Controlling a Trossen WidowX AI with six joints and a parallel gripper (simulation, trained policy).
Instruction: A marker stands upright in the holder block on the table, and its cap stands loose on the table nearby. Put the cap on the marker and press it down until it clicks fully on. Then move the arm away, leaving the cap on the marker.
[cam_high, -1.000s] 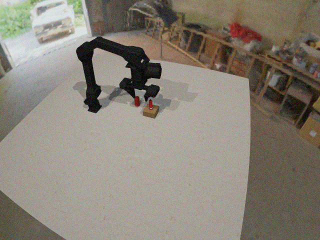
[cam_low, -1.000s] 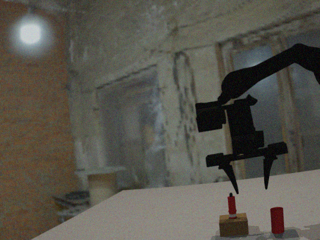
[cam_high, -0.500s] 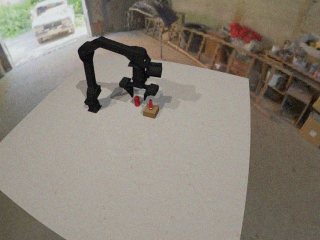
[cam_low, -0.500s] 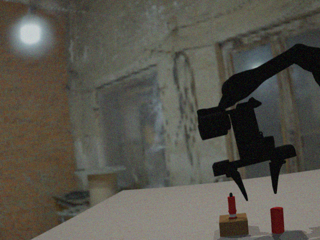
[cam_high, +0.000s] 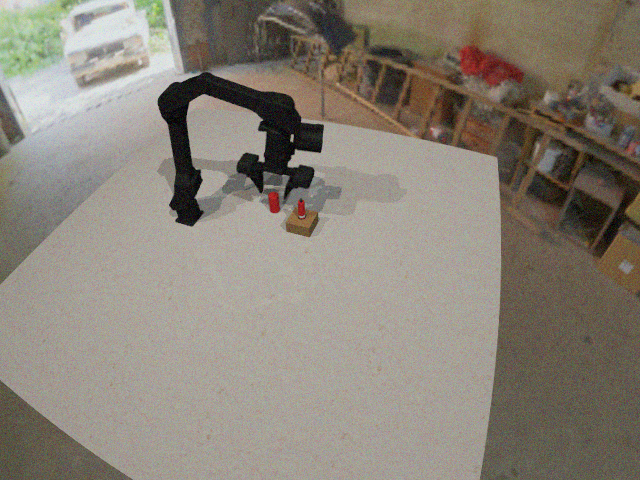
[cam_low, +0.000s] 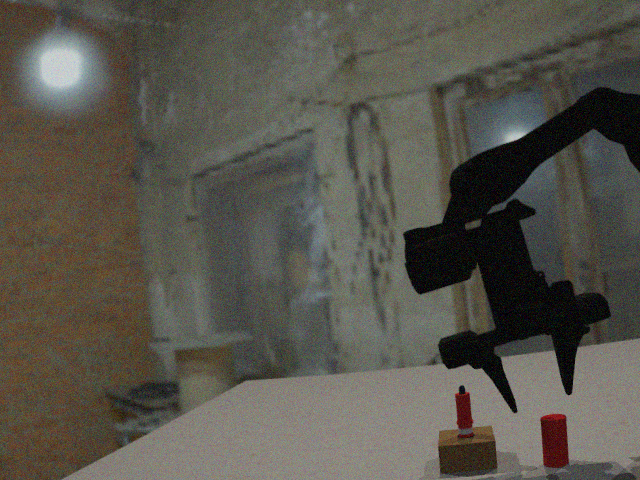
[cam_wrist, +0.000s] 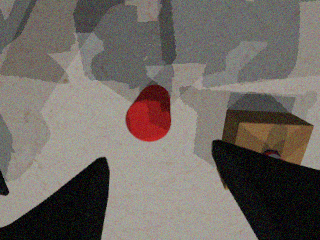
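Right now the red cap is 40 mm below my gripper tip, 20 mm to the left of it and 10 mm behind it. Round my gripper tip: holder block: 90 mm ahead, 50 mm below, 20 mm to the right.
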